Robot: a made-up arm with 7 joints.
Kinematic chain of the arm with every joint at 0, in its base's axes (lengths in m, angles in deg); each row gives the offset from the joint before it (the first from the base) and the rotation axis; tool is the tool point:
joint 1: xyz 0 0 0 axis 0 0.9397 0.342
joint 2: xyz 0 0 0 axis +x
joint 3: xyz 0 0 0 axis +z
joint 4: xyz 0.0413 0 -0.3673 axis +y
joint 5: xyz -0.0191 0 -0.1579 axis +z
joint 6: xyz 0 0 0 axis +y
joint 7: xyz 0 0 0 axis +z
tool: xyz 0 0 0
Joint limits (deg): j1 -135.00..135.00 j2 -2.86..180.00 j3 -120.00..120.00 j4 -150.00..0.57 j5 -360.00..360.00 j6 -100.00..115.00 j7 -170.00..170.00
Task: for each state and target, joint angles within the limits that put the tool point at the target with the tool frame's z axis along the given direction. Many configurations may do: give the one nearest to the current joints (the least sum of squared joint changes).
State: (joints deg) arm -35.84 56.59 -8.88 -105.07 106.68 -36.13 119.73
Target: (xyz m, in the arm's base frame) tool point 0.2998 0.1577 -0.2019 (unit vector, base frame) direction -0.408 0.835 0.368
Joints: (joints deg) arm -33.50 57.39 -54.34 -106.43 103.57 16.12 119.73
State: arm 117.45 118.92 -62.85 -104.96 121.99 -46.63 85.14
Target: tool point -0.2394 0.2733 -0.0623 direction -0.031 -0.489 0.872
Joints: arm 85.48 86.89 -46.15 -116.10 121.47 -58.20 85.14
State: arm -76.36 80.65 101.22 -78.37 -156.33 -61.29 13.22
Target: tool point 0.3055 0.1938 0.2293 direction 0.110 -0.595 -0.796
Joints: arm -118.30 29.71 93.87 -92.75 -119.86 -42.32 13.22
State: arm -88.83 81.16 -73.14 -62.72 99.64 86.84 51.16
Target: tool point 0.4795 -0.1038 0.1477 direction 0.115 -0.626 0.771
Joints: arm -114.21 29.82 -105.79 -44.49 101.43 115.00 51.16
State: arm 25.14 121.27 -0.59 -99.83 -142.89 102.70 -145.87
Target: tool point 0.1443 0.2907 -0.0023 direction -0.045 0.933 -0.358
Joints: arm 49.79 122.18 -4.65 -132.08 -145.49 87.48 -145.87
